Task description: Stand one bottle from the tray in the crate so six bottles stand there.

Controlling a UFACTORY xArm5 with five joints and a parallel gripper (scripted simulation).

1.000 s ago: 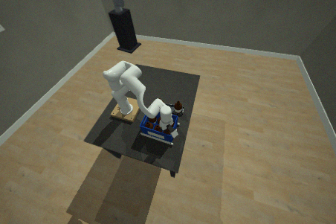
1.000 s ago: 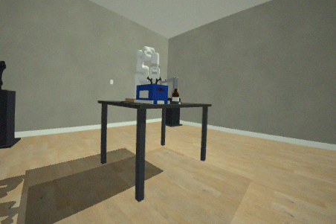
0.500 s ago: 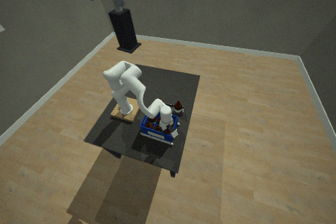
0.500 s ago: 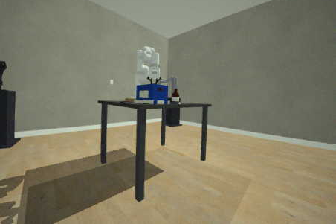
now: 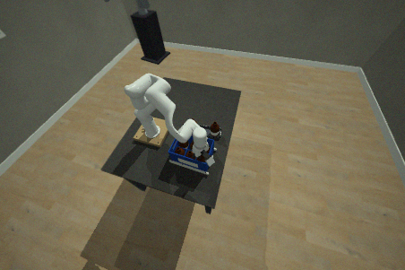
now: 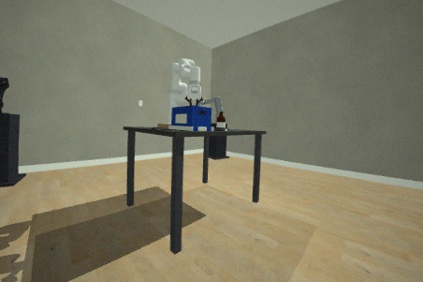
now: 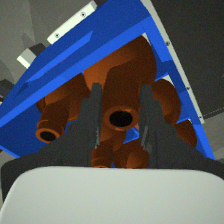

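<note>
Right now my hand is 90 mm past the blue crate, 90 mm above it and 30 mm to the right of it. Also, from my hand: tray 260 mm to the left, 160 mm below, 110 mm behind.
</note>
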